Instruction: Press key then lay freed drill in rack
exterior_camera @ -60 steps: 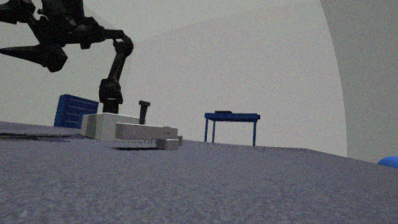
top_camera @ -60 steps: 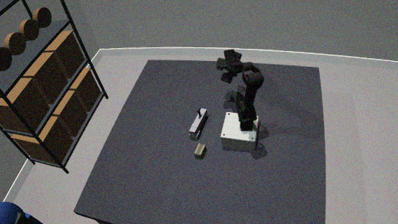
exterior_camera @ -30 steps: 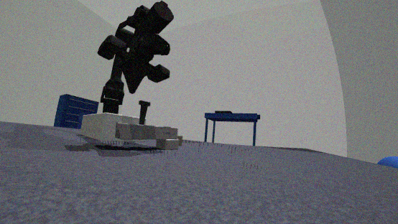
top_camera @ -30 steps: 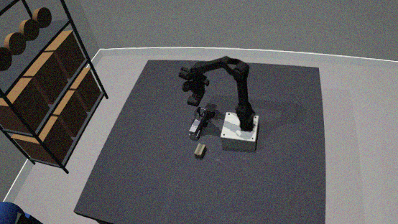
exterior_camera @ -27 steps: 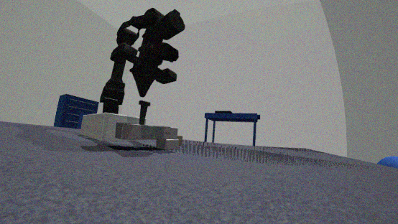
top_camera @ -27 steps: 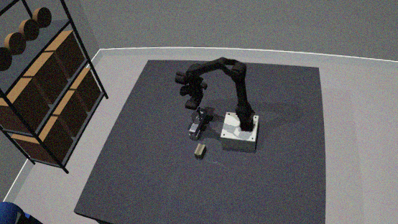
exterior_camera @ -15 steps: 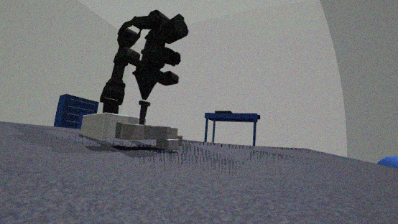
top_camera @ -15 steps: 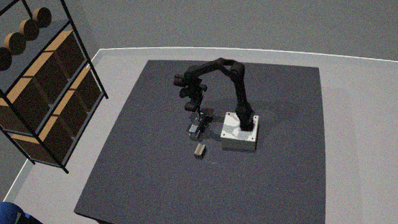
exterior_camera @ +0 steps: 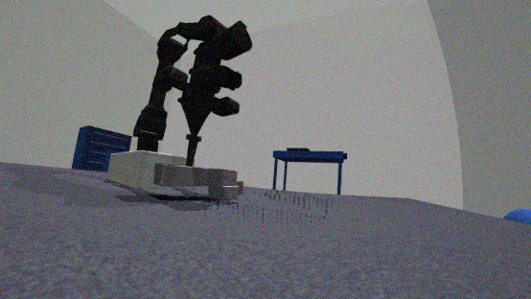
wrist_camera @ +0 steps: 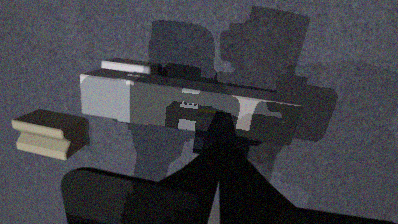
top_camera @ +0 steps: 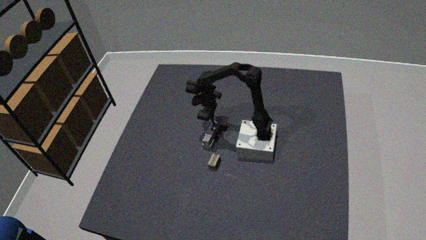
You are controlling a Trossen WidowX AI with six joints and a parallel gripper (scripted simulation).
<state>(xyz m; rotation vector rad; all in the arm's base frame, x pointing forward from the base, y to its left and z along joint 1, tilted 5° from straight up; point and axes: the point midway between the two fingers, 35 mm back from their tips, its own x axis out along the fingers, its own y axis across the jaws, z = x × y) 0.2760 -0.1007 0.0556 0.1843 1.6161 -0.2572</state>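
The black key lies 3 cm below my gripper tip. From my gripper tip the other things lie so: drill 1 cm ahead, 6 cm to the left, 8 cm below; then tan block 2 cm behind, 22 cm to the left, 10 cm below.
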